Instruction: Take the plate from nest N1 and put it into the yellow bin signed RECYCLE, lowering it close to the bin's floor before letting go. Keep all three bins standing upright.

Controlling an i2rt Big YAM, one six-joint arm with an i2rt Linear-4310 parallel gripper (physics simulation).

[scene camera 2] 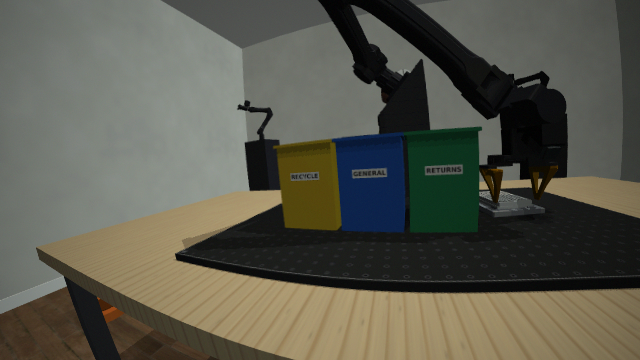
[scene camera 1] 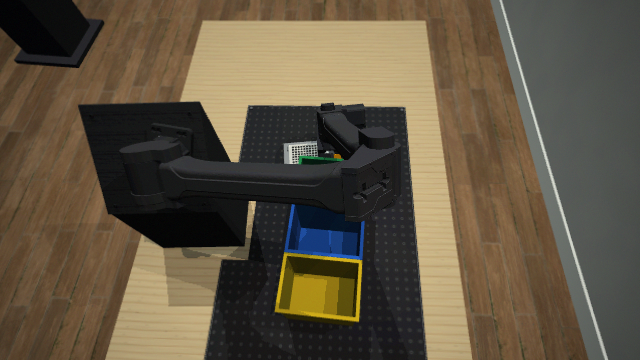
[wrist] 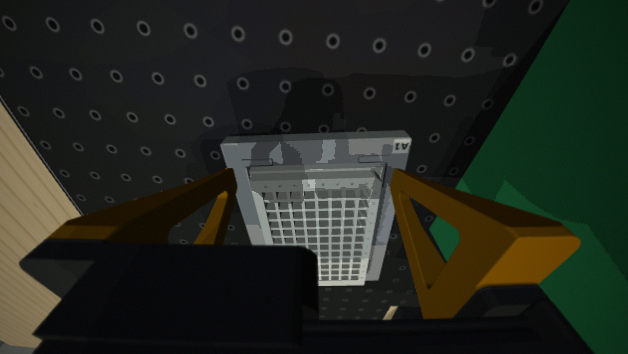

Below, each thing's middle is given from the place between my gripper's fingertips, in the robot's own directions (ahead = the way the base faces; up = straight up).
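Labels:
The blue general bin [scene camera 2: 370,168] is 300 mm to the right of my hand, 30 mm ahead of it and 60 mm above it. Counted from my hand, the grey nest [wrist: 341,147] is 10 mm to the right, 60 mm behind and 20 mm below, while the green returns bin [wrist: 550,153] is 30 mm ahead, 170 mm to the right and 60 mm above. Then there is the white gridded plate [wrist: 331,209], which is 10 mm below my hand, 10 mm to the right of it and 60 mm behind it.

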